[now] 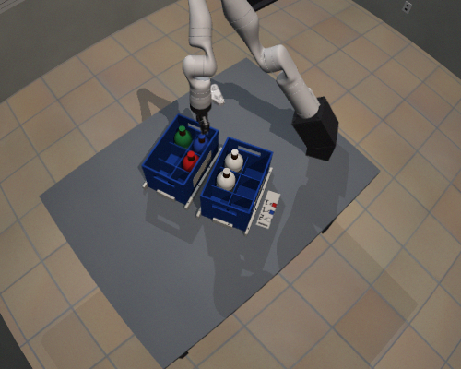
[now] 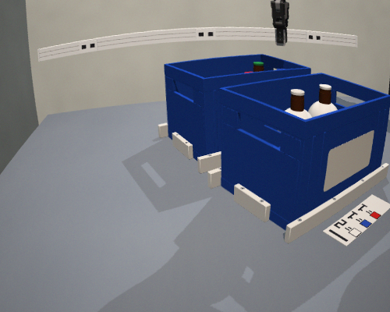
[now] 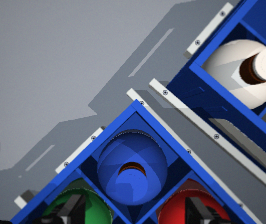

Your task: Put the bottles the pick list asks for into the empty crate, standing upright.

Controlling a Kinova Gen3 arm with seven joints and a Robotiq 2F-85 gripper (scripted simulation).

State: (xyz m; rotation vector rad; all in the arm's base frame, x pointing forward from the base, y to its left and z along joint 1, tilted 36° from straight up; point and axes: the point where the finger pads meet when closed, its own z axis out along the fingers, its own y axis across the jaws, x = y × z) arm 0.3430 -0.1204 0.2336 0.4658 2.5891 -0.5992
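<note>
Now: hand 150 mm above the blue-label bottle. Round my hand: white bottle: 150 mm below, 140 mm to the left, 40 mm behind; then green-label bottle: 150 mm below, 80 mm to the right, 30 mm ahead; then red-label bottle: 150 mm below, 80 mm ahead, 30 mm to the left.
</note>
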